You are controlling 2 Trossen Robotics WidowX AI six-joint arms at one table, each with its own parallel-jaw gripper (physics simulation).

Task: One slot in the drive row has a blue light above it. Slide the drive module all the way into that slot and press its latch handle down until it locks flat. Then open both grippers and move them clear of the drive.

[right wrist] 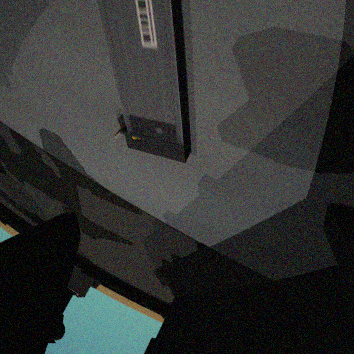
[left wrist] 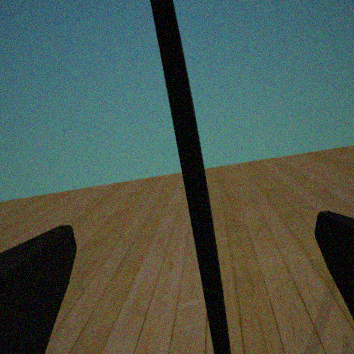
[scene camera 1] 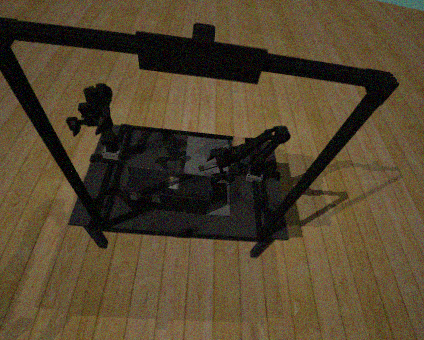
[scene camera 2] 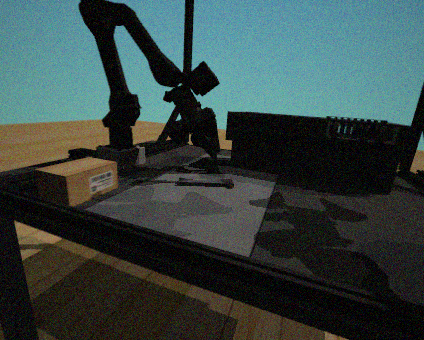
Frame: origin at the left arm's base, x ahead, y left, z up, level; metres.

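Seen in the pictures: left gripper, fingertip midpoint: (left wrist: 197,233) (scene camera 1: 85,135); right gripper, fingertip midpoint: (right wrist: 205,222) (scene camera 1: 208,168) (scene camera 2: 217,156); left arm's base at its link origin: (scene camera 1: 112,148); right arm's base at its link origin: (scene camera 1: 255,171) (scene camera 2: 121,146).
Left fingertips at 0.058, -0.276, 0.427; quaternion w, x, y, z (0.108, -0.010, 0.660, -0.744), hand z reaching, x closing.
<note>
Offsets run from my left fingertips to a thing's middle, as dx, dy, dz. "*": to the spot under its first point. Level surfaces: height alone.
The drive module @(+0.551, +0.311, -0.492) (scene camera 1: 209,165) (scene camera 2: 202,182) (right wrist: 150,90), a long dark bar with a pale label, lies flat on the light mat @(dz -0.496) (scene camera 2: 225,225) (right wrist: 215,65). A small yellow mark shows near its end in the right wrist view; its latch handle's position is unclear. My right gripper (right wrist: 205,222) is open and low over the table, beside the module and apart from it. My left gripper (scene camera 1: 73,125) (left wrist: 197,233) is open and empty, raised at the far left, away from the module. The drive chassis @(+0.352, +0.028, -0.411) (scene camera 1: 170,192) (scene camera 2: 305,155) is very dark; no blue light can be made out.
A cardboard box @(+0.743, +0.501, -0.468) (scene camera 2: 77,182) stands near the table edge in scene camera 2, left of the module. The chassis stands to the right of the light mat there. A black overhead frame (scene camera 1: 200,57) spans the table, and its post @(* +0.025, -0.183, +0.027) (left wrist: 187,130) crosses the left wrist view.
</note>
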